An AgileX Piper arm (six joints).
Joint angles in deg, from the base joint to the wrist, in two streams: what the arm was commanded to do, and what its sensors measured. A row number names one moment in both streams.
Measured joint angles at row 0:
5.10, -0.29, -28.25, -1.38, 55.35, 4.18
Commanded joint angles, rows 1 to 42:
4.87, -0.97, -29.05, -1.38, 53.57, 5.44
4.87, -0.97, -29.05, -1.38, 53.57, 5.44
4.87, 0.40, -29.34, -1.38, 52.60, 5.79
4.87, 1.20, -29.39, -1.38, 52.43, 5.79
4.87, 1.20, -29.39, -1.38, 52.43, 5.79
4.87, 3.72, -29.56, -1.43, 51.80, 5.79
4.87, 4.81, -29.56, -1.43, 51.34, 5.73
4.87, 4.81, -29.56, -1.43, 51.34, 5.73
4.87, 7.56, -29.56, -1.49, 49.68, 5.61
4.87, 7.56, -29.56, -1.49, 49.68, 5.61
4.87, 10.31, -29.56, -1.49, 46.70, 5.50
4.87, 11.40, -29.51, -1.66, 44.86, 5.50
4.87, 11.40, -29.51, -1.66, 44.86, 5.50
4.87, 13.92, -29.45, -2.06, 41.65, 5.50
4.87, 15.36, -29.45, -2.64, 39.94, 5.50
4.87, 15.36, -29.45, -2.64, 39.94, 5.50
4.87, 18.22, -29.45, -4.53, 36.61, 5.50
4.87, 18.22, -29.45, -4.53, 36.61, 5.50
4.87, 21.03, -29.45, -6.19, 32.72, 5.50
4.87, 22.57, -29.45, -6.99, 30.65, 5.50
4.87, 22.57, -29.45, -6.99, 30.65, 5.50
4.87, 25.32, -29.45, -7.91, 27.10, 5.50
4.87, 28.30, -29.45, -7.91, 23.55, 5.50
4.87, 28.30, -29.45, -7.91, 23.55, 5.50
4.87, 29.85, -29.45, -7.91, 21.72, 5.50
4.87, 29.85, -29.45, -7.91, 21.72, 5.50
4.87, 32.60, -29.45, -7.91, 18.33, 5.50
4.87, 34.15, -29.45, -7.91, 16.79, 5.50
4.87, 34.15, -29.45, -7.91, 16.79, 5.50
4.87, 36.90, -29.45, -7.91, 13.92, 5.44
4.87, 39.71, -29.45, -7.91, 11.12, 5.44
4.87, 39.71, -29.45, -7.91, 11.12, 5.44
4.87, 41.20, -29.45, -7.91, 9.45, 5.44
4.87, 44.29, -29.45, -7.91, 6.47, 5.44
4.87, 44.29, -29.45, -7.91, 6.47, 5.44
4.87, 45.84, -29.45, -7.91, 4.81, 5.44
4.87, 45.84, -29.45, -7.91, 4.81, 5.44
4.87, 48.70, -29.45, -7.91, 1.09, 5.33
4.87, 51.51, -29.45, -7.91, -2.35, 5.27
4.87, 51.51, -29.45, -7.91, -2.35, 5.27
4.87, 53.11, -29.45, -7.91, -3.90, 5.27
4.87, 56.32, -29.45, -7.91, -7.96, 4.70
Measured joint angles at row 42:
5.10, 52.88, -29.16, -7.51, -2.18, 5.33
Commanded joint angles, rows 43 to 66:
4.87, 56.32, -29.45, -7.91, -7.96, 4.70
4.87, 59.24, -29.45, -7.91, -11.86, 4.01
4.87, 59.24, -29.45, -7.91, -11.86, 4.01
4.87, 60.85, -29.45, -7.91, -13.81, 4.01
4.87, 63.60, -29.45, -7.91, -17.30, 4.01
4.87, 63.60, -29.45, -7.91, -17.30, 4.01
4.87, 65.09, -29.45, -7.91, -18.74, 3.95
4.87, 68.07, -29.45, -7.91, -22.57, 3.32
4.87, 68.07, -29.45, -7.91, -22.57, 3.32
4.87, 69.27, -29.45, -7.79, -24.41, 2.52
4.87, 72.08, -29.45, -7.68, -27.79, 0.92
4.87, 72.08, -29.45, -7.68, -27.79, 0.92
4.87, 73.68, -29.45, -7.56, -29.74, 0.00
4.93, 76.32, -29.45, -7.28, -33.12, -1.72
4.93, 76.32, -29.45, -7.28, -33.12, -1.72
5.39, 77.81, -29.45, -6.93, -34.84, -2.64
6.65, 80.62, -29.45, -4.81, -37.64, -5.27
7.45, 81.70, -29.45, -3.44, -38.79, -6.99
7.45, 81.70, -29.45, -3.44, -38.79, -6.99
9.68, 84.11, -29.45, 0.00, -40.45, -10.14
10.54, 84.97, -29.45, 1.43, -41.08, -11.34
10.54, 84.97, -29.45, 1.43, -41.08, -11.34
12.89, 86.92, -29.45, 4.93, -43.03, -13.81
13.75, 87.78, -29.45, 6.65, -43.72, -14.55
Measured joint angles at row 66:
11.57, 85.94, -29.22, 2.18, -40.22, -10.71
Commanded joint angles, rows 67 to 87:
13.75, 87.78, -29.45, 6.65, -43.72, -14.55
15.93, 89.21, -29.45, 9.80, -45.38, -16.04
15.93, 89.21, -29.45, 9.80, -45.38, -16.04
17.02, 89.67, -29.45, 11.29, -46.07, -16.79
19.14, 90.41, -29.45, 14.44, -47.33, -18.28
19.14, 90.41, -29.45, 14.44, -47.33, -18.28
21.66, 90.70, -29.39, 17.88, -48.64, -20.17
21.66, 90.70, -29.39, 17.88, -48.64, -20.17
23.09, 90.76, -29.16, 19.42, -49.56, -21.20
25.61, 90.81, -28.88, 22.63, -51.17, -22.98
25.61, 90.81, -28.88, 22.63, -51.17, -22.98
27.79, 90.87, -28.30, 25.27, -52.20, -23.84
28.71, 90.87, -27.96, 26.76, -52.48, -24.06
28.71, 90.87, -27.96, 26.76, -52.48, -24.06
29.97, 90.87, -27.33, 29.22, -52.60, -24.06
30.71, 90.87, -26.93, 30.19, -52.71, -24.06
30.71, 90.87, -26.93, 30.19, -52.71, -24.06
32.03, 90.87, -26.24, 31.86, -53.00, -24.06
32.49, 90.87, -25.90, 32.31, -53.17, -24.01
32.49, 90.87, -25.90, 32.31, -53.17, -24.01
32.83, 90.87, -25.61, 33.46, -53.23, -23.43
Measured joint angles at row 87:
32.09, 91.04, -26.01, 31.51, -52.31, -23.26
